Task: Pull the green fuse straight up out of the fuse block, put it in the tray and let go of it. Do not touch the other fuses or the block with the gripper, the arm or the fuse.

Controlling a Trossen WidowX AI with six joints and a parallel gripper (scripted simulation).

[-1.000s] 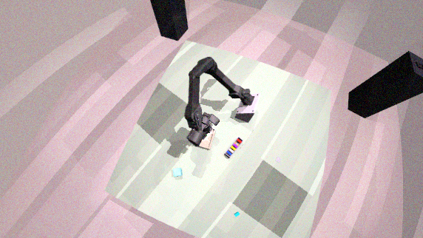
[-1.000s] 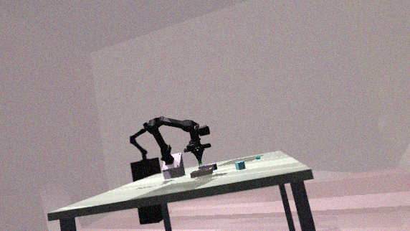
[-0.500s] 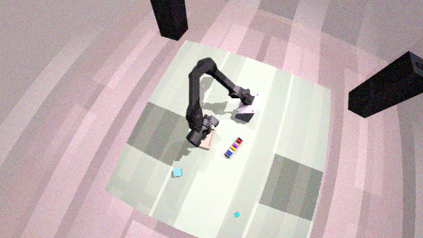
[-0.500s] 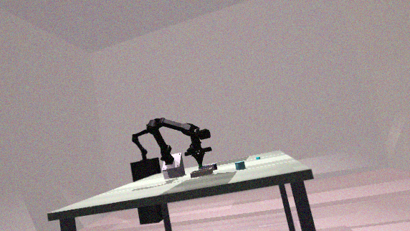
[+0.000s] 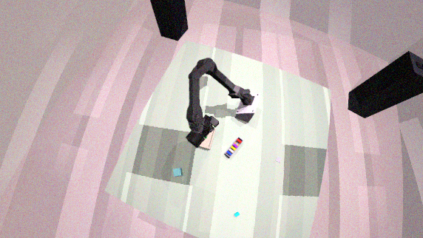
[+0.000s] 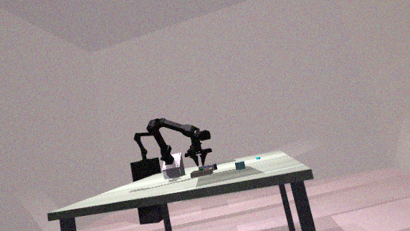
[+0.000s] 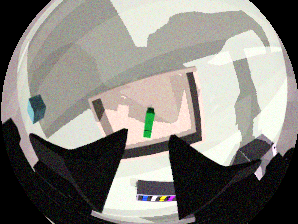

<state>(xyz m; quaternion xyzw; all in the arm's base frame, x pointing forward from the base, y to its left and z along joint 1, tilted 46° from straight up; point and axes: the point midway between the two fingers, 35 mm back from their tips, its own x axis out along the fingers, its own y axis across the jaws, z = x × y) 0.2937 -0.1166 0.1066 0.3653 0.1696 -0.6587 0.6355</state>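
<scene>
My gripper tip is now 3 cm above the green fuse. From my gripper tip the other things lie so: tray 6 cm below; then cyan piece 37 cm to the left, 34 cm ahead, 5 cm below; then light blue cube 26 cm ahead, 5 cm to the right, 4 cm below.
</scene>
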